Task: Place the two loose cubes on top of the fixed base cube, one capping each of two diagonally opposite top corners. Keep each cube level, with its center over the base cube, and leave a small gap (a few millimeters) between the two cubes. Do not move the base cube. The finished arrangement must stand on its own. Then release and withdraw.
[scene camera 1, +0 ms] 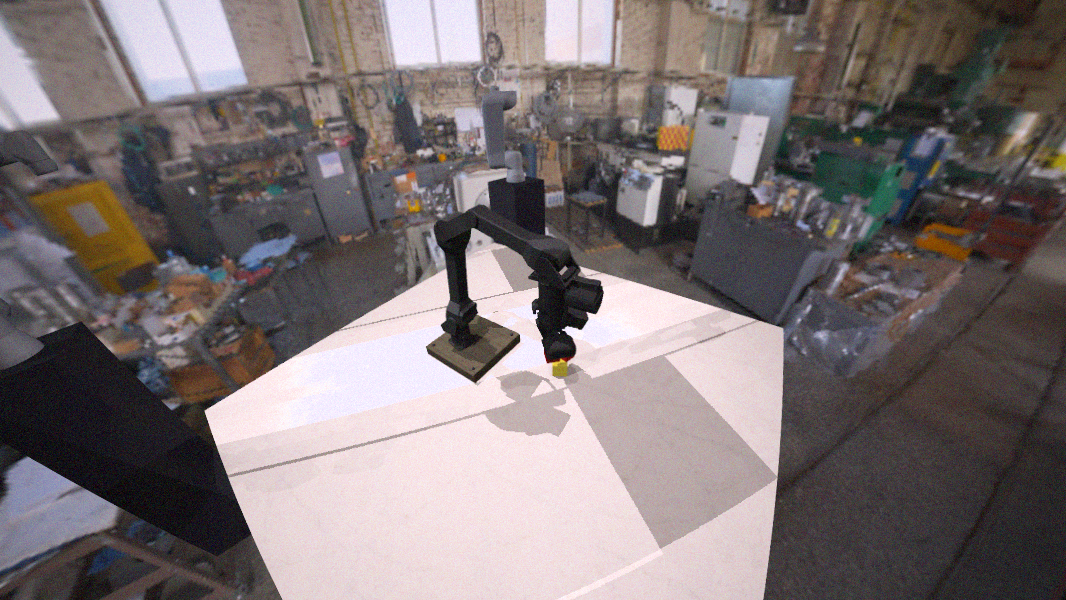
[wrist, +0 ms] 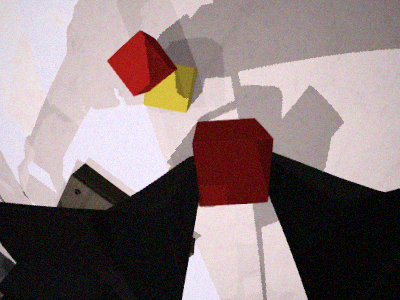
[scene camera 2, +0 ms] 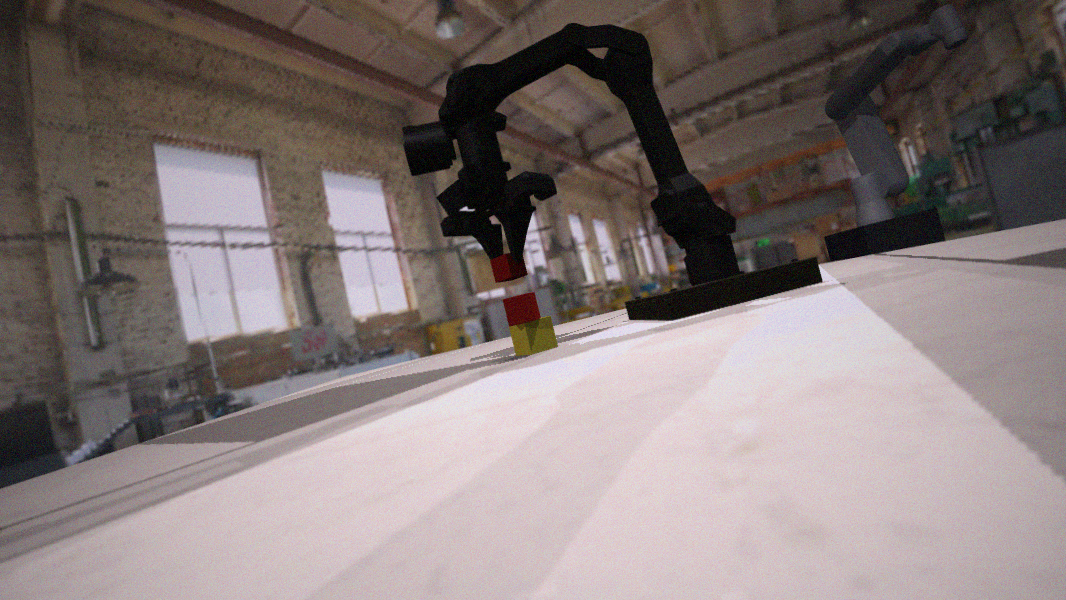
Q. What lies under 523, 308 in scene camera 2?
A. A red cube.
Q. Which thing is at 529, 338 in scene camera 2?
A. A yellow cube.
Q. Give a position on a red cube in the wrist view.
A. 141, 63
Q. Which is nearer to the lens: the yellow cube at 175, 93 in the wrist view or the red cube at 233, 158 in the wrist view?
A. The red cube.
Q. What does my gripper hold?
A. A red cube.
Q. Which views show my gripper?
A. Scene camera 1, the wrist view and scene camera 2: all of them.
